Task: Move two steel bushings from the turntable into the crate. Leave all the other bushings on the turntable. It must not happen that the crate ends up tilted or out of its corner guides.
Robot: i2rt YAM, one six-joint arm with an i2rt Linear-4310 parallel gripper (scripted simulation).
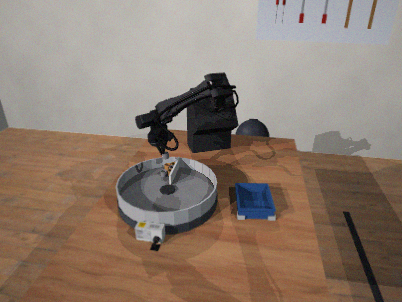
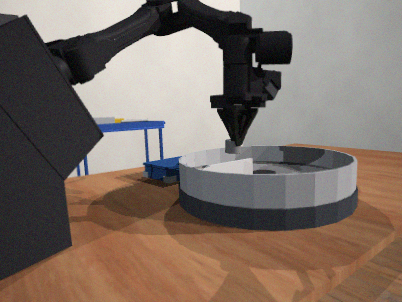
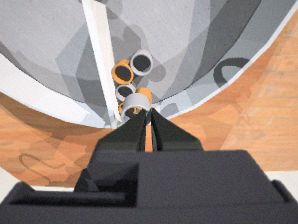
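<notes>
My own gripper is there in the pictures, and image 3 has it as well. A blue crate can also be seen.
</notes>
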